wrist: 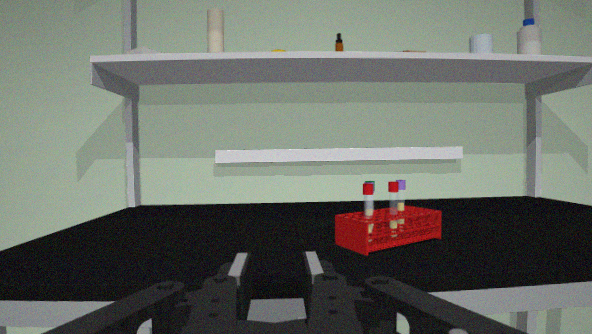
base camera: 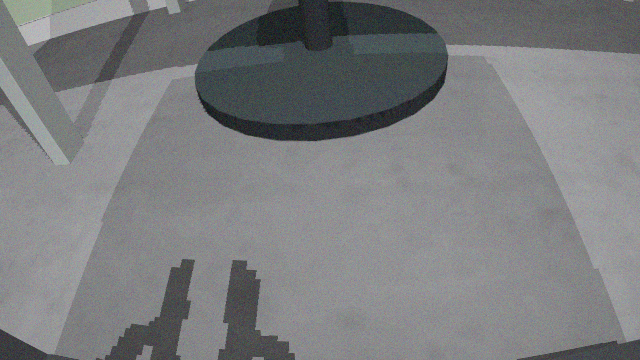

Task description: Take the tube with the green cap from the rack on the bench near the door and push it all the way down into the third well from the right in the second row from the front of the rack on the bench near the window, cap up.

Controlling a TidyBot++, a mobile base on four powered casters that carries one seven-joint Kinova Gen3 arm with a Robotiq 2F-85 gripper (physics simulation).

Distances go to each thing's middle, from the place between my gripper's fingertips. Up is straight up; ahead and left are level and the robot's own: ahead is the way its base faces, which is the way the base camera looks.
Labels:
I see my gripper 46 cm short of the red rack (wrist: 421, 224), 22 cm to the left of it and 9 cm above it.

